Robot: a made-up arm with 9 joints. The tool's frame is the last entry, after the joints.
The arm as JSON. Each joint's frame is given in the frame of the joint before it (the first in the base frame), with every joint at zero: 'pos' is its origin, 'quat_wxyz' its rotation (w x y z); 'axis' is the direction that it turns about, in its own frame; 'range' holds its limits. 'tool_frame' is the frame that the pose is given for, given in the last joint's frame.
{
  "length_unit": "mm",
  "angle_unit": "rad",
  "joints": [
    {
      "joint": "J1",
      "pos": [
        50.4,
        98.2,
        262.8
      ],
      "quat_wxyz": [
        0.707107,
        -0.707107,
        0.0,
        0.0
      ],
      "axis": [
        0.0,
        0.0,
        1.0
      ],
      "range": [
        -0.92,
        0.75
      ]
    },
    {
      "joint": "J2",
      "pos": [
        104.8,
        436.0,
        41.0
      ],
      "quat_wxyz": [
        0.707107,
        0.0,
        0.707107,
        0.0
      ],
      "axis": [
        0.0,
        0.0,
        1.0
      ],
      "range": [
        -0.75,
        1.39
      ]
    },
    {
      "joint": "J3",
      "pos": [
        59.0,
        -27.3,
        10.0
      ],
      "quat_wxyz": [
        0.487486,
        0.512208,
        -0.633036,
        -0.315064
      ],
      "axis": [
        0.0,
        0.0,
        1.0
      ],
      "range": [
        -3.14,
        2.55
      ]
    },
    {
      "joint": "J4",
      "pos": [
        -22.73,
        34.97,
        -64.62
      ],
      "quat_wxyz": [
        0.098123,
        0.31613,
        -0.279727,
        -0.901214
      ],
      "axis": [
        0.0,
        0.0,
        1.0
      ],
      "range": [
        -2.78,
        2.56
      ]
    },
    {
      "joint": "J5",
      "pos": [
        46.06,
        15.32,
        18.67
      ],
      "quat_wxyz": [
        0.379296,
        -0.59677,
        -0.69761,
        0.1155
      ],
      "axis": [
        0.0,
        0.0,
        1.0
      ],
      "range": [
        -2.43,
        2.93
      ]
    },
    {
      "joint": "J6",
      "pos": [
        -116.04,
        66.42,
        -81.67
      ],
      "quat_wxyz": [
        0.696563,
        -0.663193,
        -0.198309,
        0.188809
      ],
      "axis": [
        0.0,
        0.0,
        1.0
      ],
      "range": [
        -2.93,
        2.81
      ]
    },
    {
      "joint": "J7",
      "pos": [
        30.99,
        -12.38,
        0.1
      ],
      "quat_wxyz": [
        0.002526,
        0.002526,
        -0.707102,
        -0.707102
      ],
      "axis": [
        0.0,
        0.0,
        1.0
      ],
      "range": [
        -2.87,
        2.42
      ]
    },
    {
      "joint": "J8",
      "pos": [
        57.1,
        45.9,
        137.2
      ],
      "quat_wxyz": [
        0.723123,
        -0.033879,
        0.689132,
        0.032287
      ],
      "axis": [
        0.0,
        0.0,
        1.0
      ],
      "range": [
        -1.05,
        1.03
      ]
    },
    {
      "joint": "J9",
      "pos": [
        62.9,
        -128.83,
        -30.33
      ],
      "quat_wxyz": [
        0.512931,
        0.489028,
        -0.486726,
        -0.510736
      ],
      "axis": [
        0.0,
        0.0,
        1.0
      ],
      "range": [
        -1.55,
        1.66
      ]
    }
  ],
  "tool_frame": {
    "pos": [
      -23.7,
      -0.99,
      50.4
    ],
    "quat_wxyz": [
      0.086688,
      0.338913,
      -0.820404,
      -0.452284
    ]
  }
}
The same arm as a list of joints. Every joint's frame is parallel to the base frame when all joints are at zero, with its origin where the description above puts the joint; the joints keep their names.
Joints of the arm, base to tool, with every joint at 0 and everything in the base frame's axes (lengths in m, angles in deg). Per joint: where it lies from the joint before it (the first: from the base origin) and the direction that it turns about. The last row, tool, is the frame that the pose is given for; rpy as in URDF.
J1: origin 0.0504 0.0982 0.2628 axis +y
J2: origin 0.1048 0.0410 -0.4360 axis +x
J3: origin 0.0100 -0.0590 0.0273 axis -0.326213 0.939938 0.100504
J4: origin 0.0458 -0.0488 -0.0379 axis 0.0033 0.755889 -0.654691
J5: origin -0.0316 -0.0099 -0.0401 axis -0.018699 -0.041698 0.998955
J6: origin 0.0652 -0.1141 -0.0853 axis -y
J7: origin -0.0309 -0.0001 0.0126 axis -z
J8: origin 0.0571 -0.0459 -0.1372 axis 0.994467 -0.093497 -0.047898
J9: origin -0.0151 0.1311 0.0637 axis -z
tool: origin -0.0032 -0.0235 -0.0504 rpy -54.28 -9.46 -135.39
Joint limits (deg, base to tool): -52.71..42.97 -42.97..79.64 -179.91..146.10 -159.28..146.68 -139.23..167.88 -167.88..161.00 -164.44..138.66 -60.16..59.01 -88.81..95.11

